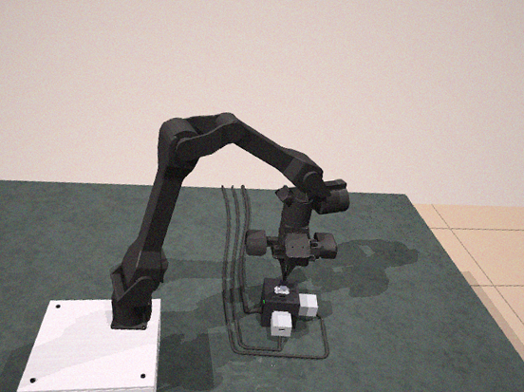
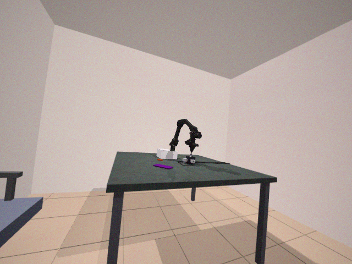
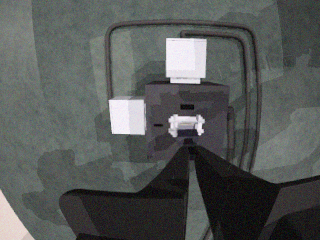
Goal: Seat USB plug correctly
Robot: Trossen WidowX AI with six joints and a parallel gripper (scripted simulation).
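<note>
Now: the white socket 50 mm below my gripper tip. The rest, counted from my gripper tip: small orange piece (310 mm to the right, 130 mm behind, 110 mm below); then purple bar (340 mm to the right, 180 mm ahead, 110 mm below); then dark USB plug (20 mm below).
</note>
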